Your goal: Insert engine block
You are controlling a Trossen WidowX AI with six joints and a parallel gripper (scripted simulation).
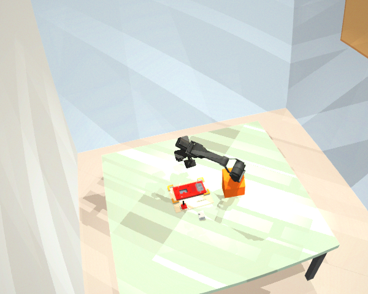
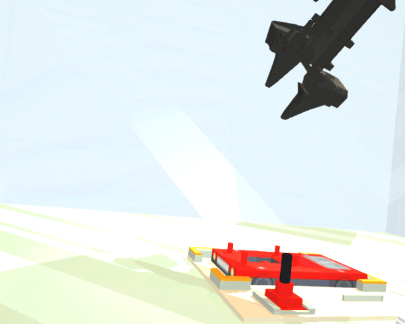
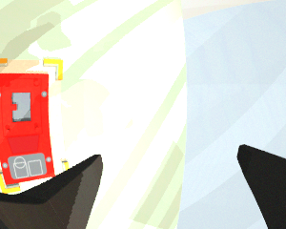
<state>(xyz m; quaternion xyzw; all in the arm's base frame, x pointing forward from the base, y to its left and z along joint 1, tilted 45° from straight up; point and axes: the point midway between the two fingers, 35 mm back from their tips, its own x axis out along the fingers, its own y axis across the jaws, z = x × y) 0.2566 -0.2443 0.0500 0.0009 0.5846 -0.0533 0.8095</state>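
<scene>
Right now the engine block is 300 mm to the left of my gripper tip, 260 mm below it and 10 mm behind it.
</scene>
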